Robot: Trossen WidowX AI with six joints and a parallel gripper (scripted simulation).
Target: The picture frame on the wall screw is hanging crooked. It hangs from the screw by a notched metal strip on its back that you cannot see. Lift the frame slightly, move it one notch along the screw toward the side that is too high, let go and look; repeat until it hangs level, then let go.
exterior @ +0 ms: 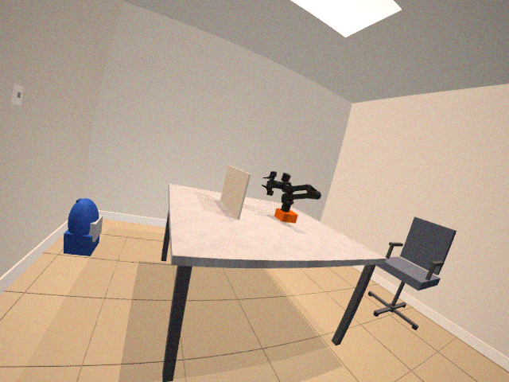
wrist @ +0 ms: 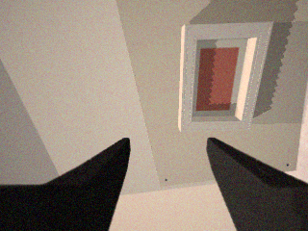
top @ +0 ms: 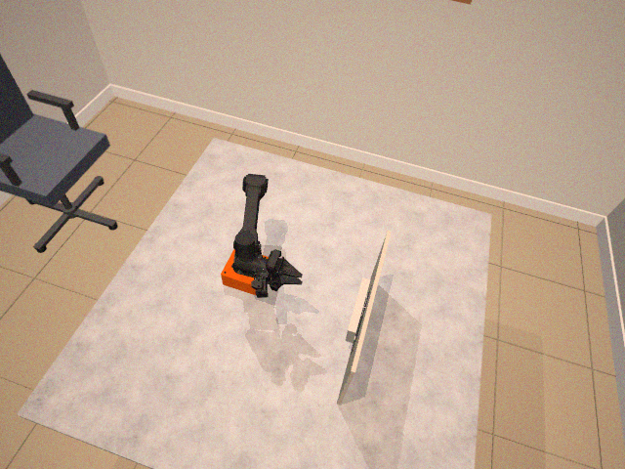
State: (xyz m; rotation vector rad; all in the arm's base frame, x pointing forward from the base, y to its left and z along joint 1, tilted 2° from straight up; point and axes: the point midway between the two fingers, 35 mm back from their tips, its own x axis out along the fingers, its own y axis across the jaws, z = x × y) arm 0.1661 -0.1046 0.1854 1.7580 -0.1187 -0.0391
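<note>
My gripper tip is now 19 cm short of the picture frame, 1 cm to the left of it and 9 cm above it. Also, from my gripper tip: beige wall panel: 20 cm ahead, 2 cm to the right, 10 cm below.
</note>
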